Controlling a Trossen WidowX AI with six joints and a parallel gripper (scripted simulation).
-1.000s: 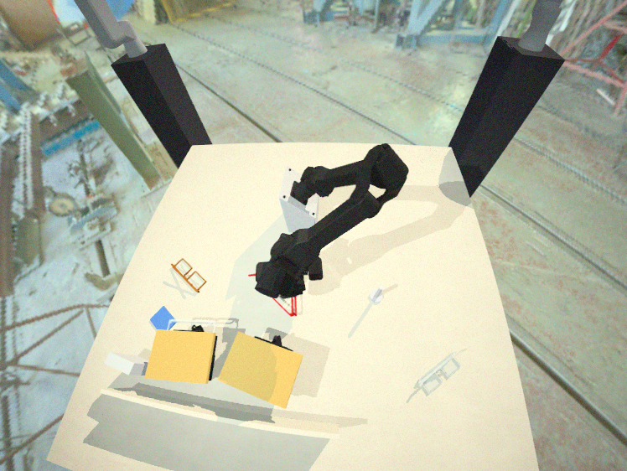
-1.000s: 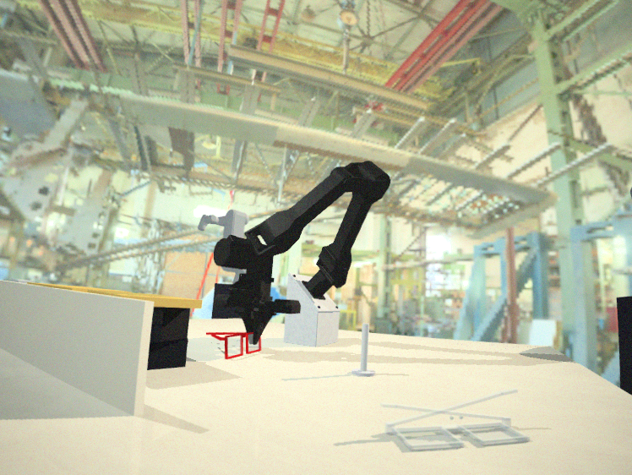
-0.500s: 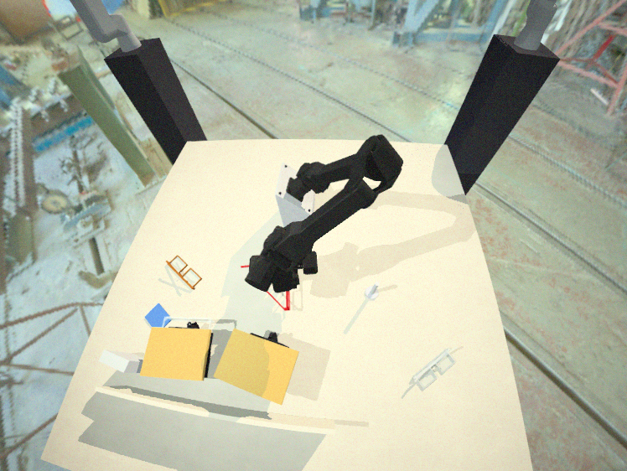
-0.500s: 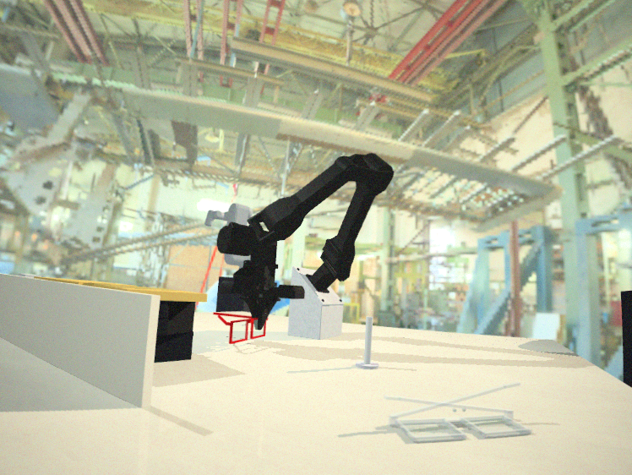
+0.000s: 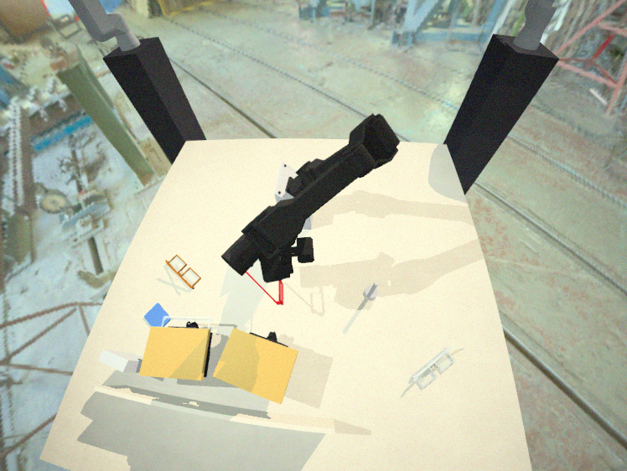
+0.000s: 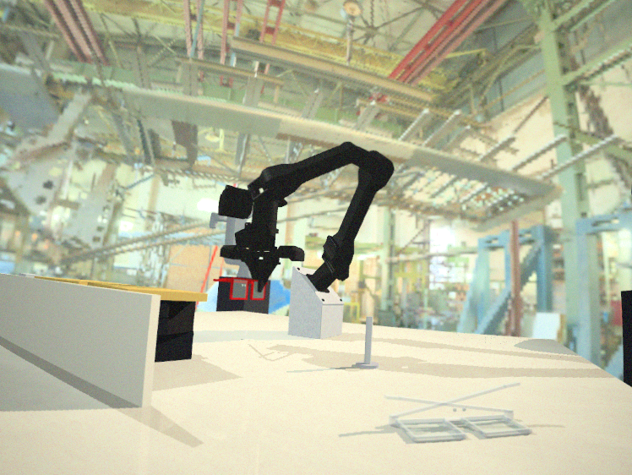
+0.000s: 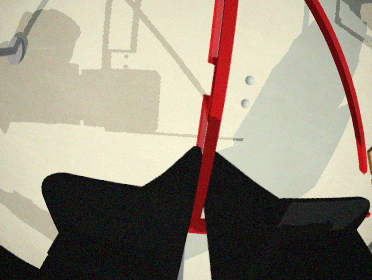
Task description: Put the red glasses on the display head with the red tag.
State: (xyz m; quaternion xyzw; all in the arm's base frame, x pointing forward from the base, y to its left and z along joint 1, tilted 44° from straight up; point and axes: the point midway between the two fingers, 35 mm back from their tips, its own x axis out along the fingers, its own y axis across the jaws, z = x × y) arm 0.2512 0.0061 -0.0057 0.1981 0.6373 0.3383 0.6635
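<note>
Now: gripper tip 26 cm to the right of the post, 9 cm above it and 1 cm short of it. From my gripper tip the other things lie so: white slab (38 cm ahead, 12 cm to the right, 6 cm below); blue tag (39 cm to the right, 18 cm ahead, 11 cm below).
</note>
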